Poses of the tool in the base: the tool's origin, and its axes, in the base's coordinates. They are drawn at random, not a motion.
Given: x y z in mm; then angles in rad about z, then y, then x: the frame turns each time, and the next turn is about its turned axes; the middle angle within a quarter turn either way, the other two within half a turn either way.
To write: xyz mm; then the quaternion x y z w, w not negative. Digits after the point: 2 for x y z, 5 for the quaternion.
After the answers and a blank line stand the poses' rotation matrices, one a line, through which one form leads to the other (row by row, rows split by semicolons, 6 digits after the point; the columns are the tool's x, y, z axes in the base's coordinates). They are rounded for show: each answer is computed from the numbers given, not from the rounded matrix.
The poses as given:
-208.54, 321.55, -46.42, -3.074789, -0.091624, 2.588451
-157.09, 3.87, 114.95, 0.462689, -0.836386, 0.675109
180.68, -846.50, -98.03, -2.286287, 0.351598, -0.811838
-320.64, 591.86, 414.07, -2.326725, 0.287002, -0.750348
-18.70, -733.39, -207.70, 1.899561, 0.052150, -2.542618
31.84, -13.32, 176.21, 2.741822, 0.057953, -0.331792
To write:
-208.54, 321.55, -46.42, 0.01959, -0.96087, -0.27115, 0.05314
-157.09, 3.87, 114.95, 0.38244, -0.30359, 0.32862, 0.80845
180.68, -846.50, -98.03, -0.01503, 0.42041, -0.79447, 0.43800
-320.64, 591.86, 414.07, -0.02154, 0.38571, -0.82473, 0.41302
-18.70, -733.39, -207.70, -0.56203, -0.77235, 0.25436, 0.15135
31.84, -13.32, 176.21, -0.06078, -0.15611, 0.96718, 0.19106

-0.993584 -0.008838 -0.112748; -0.066474 0.852189 0.518994; 0.091496 0.523159 -0.847309
0.599687 -0.763547 -0.239524; 0.299125 0.491504 -0.817892; 0.742226 0.418832 0.523145
-0.615857 0.683326 0.392156; -0.708597 -0.262827 -0.654837; -0.344398 -0.681166 0.646066
-0.657907 0.664641 0.354135; -0.697872 -0.361295 -0.618417; -0.283078 -0.654002 0.701533
-0.322435 0.791169 -0.519700; 0.945155 0.238852 -0.222781; -0.052126 -0.563029 -0.824791
-0.919604 -0.350601 -0.177223; 0.388554 -0.878254 -0.278740; -0.057921 -0.325191 0.943873

